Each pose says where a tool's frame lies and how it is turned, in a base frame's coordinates. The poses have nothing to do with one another.
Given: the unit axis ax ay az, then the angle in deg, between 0 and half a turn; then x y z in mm.
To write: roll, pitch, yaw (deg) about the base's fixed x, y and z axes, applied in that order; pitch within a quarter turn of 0, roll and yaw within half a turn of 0; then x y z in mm. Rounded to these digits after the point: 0 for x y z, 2 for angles.
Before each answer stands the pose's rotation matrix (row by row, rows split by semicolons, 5 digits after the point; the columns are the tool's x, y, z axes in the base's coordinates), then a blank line. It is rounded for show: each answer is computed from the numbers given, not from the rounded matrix.
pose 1, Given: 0.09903, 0.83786, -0.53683, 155.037, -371, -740, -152
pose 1, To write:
-0.88788 0.38475 0.25225; -0.06836 0.43185 -0.89935; -0.45496 -0.81576 -0.35713

-113.64, 27.06, -175.60, -371, -740, -152
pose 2, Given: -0.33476, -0.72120, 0.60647, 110.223, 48, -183, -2
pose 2, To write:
-0.19487 -0.24420 -0.94994; 0.89397 0.35425 -0.27446; 0.40354 -0.90270 0.14927

-80.61, -23.80, 102.30, 48, -183, -2
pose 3, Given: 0.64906, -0.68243, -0.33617, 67.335, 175, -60, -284
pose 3, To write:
0.64428 0.03795 -0.76384; -0.58246 0.67160 -0.45793; 0.49561 0.73995 0.45481

58.42, -29.71, -42.12, 175, -60, -284
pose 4, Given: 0.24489, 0.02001, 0.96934, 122.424, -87, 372, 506
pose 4, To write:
-0.44405 -0.81070 0.38155; 0.82575 -0.53557 -0.17692; 0.34777 0.23651 0.90726

14.61, -20.35, 118.27, -87, 372, 506
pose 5, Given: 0.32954, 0.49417, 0.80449, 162.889, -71, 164, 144
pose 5, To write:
-0.74335 0.08179 0.66388; 0.55519 -0.47814 0.68055; 0.37309 0.87447 0.31002

70.48, -21.91, 143.25, -71, 164, 144
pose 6, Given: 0.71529, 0.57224, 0.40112, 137.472, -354, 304, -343
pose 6, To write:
0.15175 0.43983 0.88517; 0.98210 -0.16817 -0.08481; 0.11156 0.88220 -0.45748

117.41, -6.40, 81.22, -354, 304, -343
